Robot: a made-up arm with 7 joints.
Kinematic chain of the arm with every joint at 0, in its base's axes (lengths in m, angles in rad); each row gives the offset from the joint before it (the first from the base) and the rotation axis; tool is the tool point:
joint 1: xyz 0 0 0 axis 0 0.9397 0.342
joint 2: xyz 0 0 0 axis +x
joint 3: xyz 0 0 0 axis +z
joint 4: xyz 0.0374 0 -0.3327 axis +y
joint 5: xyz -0.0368 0 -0.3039 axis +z
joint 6: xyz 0 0 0 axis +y
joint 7: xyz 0 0 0 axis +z
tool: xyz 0 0 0
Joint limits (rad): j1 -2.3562..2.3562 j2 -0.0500..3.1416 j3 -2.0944..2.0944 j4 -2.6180..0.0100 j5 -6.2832..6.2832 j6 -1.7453..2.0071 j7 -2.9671..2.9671
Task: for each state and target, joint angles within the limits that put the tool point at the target. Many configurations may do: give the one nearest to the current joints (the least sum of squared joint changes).
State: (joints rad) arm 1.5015 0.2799 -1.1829 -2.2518 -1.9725 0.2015 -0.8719
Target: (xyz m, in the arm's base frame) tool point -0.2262 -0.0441 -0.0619
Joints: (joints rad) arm 1.7503 1.2309 -1.1881 -2.6160 -1.9725 0.2015 -0.8719
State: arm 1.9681 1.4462 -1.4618 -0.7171 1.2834 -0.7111 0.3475
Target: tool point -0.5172 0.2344 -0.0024
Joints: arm 1.5913 1.3011 -1.2631 -1.1979 1.2834 -0.7111 0.3475
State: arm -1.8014 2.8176 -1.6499 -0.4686 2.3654 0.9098 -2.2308
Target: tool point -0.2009 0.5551 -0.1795
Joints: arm -2.3562 2.9581 -2.0886 -0.7808 2.3654 0.9098 -2.2308
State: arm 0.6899 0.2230 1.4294 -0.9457 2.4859 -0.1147 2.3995
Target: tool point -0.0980 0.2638 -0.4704
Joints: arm 0.4802 -0.0500 1.0562 -1.3231 2.4859 -0.1147 2.3995
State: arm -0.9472 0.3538 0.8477 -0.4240 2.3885 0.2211 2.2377
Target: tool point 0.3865 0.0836 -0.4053
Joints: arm -0.2414 -0.0500 0.4530 -1.2085 2.3885 0.2211 2.2377
